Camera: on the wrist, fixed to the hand. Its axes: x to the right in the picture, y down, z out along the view.
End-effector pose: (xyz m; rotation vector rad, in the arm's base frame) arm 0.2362 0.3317 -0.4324 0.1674 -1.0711 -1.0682
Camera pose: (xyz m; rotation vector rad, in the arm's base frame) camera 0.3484 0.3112 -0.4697 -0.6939 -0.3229 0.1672
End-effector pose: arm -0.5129 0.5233 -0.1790 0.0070 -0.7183 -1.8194
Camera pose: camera -0.4406 0.4636 -0.2539 -0.3657 0.0878 -0.4133
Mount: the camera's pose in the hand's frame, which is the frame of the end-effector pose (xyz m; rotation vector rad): -0.0008 0.0381 -0.1138 -0.4472 0.3976 1.5317
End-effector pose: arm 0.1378 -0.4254 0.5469 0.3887 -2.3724 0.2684
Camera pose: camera 0.1953 -0.3559 0.6261 -1.5775 -1.7641 0.4010
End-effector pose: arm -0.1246 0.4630 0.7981 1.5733 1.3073 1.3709
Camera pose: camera -0.2248 0.4375 0.8590 -1.7506 0.3429 -2.3381
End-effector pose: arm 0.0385 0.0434 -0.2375 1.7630 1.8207 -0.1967
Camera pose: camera 0.0398 0.1030 -0.1333 2.3598 0.2180 1.0956
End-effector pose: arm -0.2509 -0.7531 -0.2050 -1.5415 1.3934 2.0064
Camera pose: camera -0.2072 -0.8625 -0.1822 0.4239 -1.3401 -1.3041
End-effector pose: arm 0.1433 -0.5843 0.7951 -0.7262 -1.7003 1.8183
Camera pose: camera 0.2232 -0.5067 0.7505 2.1807 0.9194 -1.3030
